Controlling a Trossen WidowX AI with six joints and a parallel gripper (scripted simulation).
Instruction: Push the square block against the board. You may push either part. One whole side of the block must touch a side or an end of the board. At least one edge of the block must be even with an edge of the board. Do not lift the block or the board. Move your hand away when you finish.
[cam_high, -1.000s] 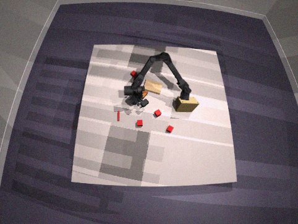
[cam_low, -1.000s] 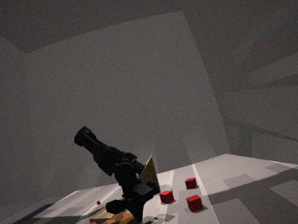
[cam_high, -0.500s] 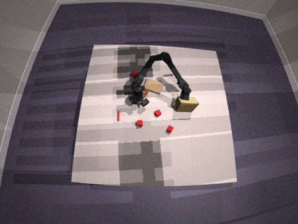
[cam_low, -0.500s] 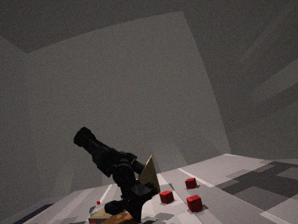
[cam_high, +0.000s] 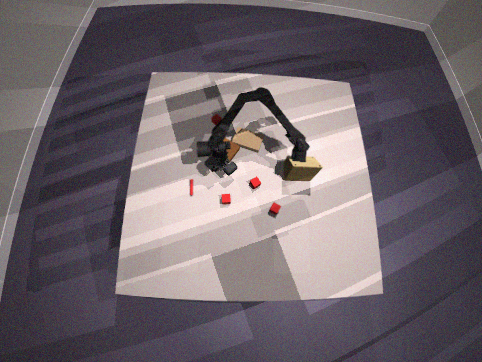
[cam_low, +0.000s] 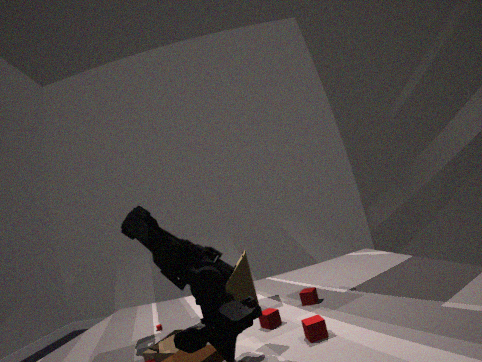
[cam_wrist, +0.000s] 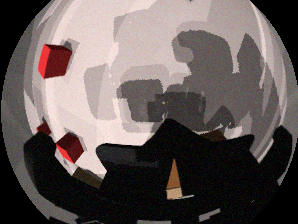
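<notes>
The square block lies 90 mm to the right of my gripper tip, 20 mm behind it and 10 mm above it. Round my gripper tip: thin red stick: 140 mm to the left, 120 mm ahead; then pale tan board: 170 mm to the right, 120 mm behind, 10 mm above.
</notes>
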